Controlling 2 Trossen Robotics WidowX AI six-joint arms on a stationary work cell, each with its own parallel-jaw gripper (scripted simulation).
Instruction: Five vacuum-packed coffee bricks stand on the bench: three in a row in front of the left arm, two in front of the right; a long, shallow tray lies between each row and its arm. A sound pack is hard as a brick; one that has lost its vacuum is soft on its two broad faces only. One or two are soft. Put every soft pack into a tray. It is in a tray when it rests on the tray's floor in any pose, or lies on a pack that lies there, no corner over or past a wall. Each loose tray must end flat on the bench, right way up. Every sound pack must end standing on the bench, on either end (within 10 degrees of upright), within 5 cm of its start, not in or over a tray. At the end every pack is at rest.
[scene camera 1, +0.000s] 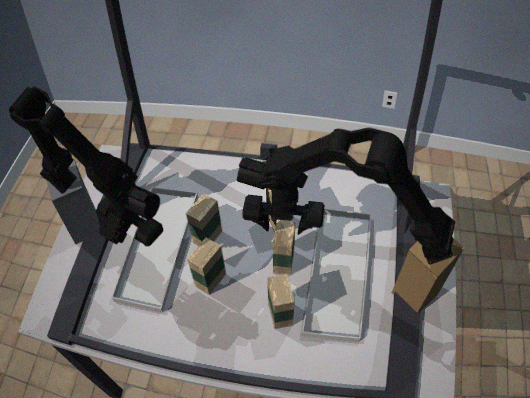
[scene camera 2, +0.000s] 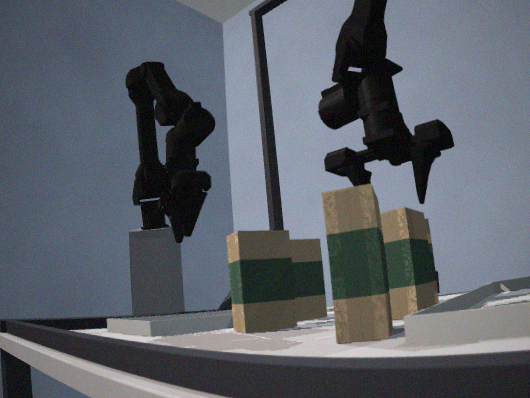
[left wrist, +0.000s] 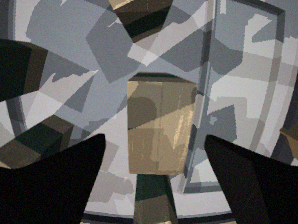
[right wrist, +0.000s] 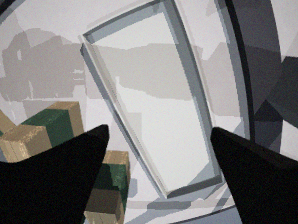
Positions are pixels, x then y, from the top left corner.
My left gripper (scene camera 1: 283, 231) is 1.22 m from the lens. My right gripper (scene camera 1: 136, 238): 1.24 m from the lens. A tray (scene camera 1: 143, 278) is 1.36 m from the lens. A tray (scene camera 1: 335, 306): 1.28 m from the lens.
